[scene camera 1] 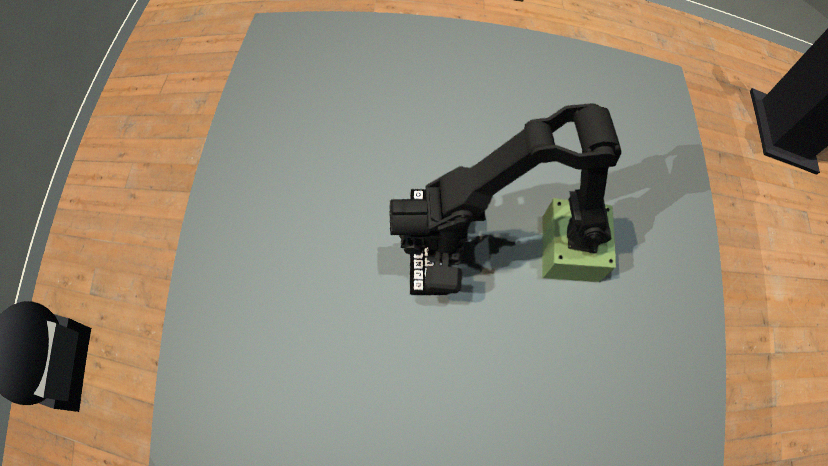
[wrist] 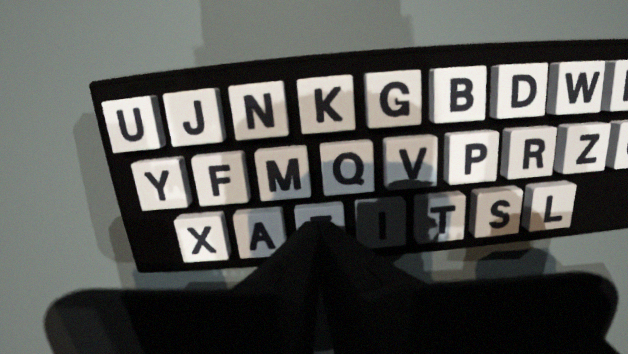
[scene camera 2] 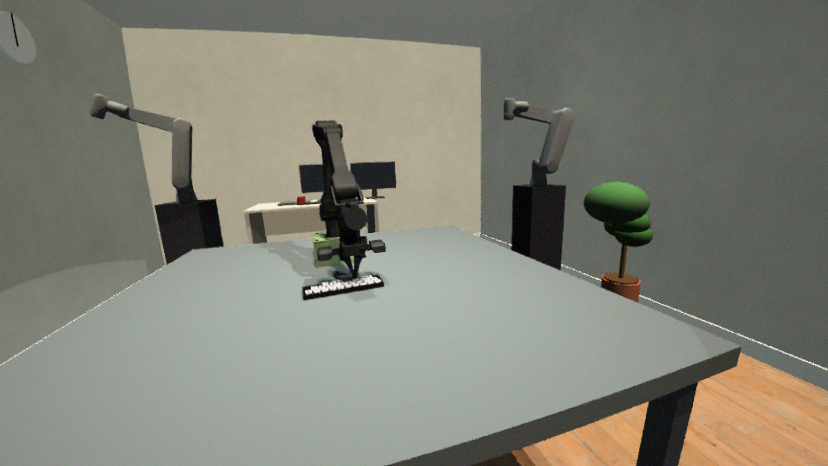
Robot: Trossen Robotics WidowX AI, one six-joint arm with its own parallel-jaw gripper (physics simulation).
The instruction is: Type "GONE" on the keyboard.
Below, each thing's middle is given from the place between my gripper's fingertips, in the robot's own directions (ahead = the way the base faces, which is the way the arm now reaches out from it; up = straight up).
Labels:
Right now my hand is 3 cm short of the black keyboard point(wrist: 408, 150), 3 cm to the left of it and 1 cm above it.

